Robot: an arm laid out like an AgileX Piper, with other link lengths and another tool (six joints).
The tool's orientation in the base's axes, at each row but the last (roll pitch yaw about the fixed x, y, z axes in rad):
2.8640, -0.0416, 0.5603
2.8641, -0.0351, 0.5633
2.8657, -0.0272, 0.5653
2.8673, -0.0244, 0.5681
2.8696, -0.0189, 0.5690
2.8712, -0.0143, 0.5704
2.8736, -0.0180, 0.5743
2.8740, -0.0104, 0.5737
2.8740, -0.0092, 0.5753
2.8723, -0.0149, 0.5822
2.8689, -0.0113, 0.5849
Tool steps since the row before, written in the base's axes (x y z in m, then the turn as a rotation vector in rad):
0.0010, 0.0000, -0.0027, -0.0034, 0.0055, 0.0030
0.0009, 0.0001, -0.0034, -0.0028, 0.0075, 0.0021
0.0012, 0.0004, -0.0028, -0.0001, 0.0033, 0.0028
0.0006, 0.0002, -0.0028, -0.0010, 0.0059, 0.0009
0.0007, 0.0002, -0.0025, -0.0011, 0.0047, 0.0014
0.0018, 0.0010, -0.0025, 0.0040, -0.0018, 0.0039
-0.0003, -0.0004, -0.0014, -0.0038, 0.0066, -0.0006
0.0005, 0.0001, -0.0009, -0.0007, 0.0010, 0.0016
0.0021, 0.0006, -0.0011, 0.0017, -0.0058, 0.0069
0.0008, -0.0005, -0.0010, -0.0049, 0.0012, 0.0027
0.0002, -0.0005, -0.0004, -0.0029, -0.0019, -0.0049
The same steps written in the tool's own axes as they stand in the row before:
0.0007, -0.0002, 0.0028, 0.0002, -0.0054, -0.0047
0.0007, -0.0006, 0.0034, 0.0017, -0.0070, -0.0041
0.0012, -0.0005, 0.0028, 0.0018, -0.0020, -0.0034
0.0005, -0.0006, 0.0028, 0.0024, -0.0051, -0.0023
0.0007, -0.0005, 0.0025, 0.0016, -0.0040, -0.0025
0.0020, -0.0006, 0.0025, 0.0025, 0.0046, -0.0027
-0.0005, -0.0002, 0.0014, 0.0004, -0.0075, -0.0014
0.0005, -0.0001, 0.0009, 0.0000, -0.0008, -0.0019
0.0021, 0.0003, 0.0012, -0.0017, 0.0074, -0.0051
0.0004, 0.0006, 0.0012, -0.0034, -0.0028, -0.0036
-0.0001, 0.0004, 0.0005, -0.0035, -0.0013, 0.0047

